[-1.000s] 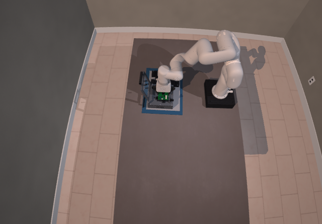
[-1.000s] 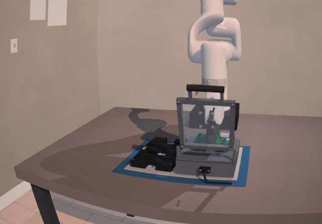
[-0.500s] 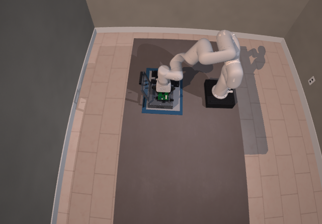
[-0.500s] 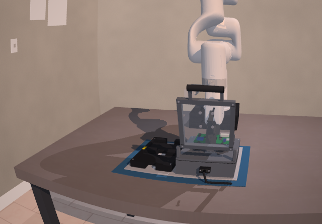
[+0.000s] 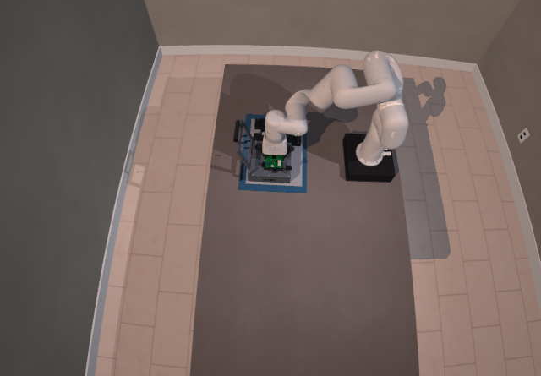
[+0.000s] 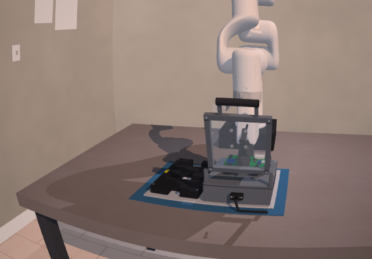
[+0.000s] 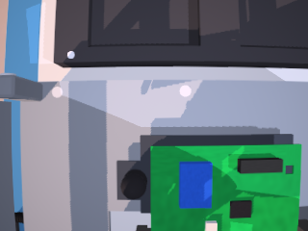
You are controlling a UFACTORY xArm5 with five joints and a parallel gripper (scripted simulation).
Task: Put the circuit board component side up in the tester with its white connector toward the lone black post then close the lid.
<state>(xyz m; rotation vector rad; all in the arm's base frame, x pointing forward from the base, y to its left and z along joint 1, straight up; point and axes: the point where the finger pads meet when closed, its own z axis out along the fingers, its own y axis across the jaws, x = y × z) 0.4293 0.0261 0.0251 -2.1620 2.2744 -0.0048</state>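
The green circuit board lies right at my hand. The rest, counted from my hand: clear lid: 130 mm ahead, 10 mm to the right, 100 mm above; nest: 10 mm ahead, 10 mm to the left, 20 mm below.
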